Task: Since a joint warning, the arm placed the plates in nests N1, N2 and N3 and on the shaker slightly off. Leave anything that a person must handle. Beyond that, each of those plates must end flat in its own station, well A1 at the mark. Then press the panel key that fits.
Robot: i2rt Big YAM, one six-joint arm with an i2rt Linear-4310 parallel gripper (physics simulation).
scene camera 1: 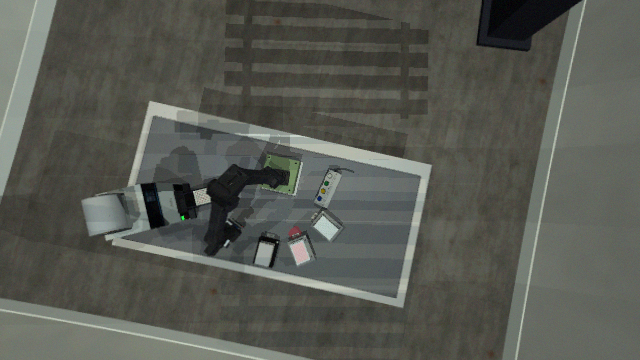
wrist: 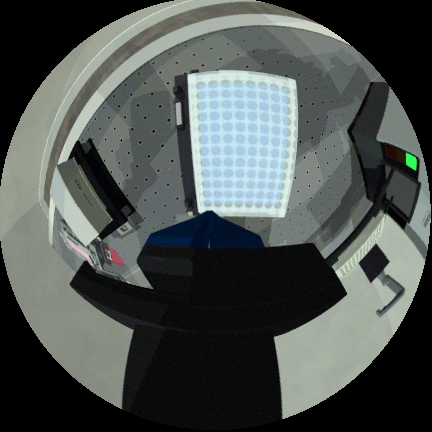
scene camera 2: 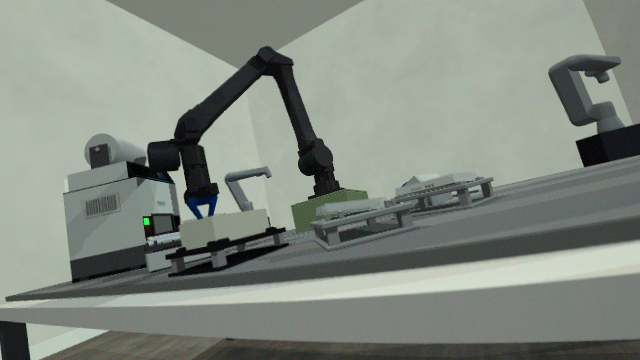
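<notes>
My gripper (wrist: 209, 216) (scene camera 2: 206, 215) is shut and empty, its blue fingertips together at the near edge of the shaker's plate in the wrist view; contact cannot be told. That blue-welled plate (wrist: 245, 145) sits on the dark shaker (wrist: 184, 155), whose side strip shows at left. The arm mostly hides them in scene camera 1. A cream plate (scene camera 1: 265, 252) (scene camera 2: 225, 227) (wrist: 85, 200) is on the black nest (scene camera 2: 255, 237), beside an N2 label (wrist: 124, 229). A pink plate (scene camera 1: 300, 250) (scene camera 2: 350, 206) and a white plate (scene camera 1: 327, 225) rest on grey nests. Small offsets cannot be judged.
The key panel (scene camera 1: 327, 188) lies beyond the white plate. A red tag (scene camera 1: 295, 231) (wrist: 114, 256) is beside the pink plate's nest. The arm stands on a green base (scene camera 1: 285, 175) (scene camera 2: 330, 202). A large instrument (scene camera 1: 135, 210) (scene camera 2: 110, 225) with a green light stands beside the shaker.
</notes>
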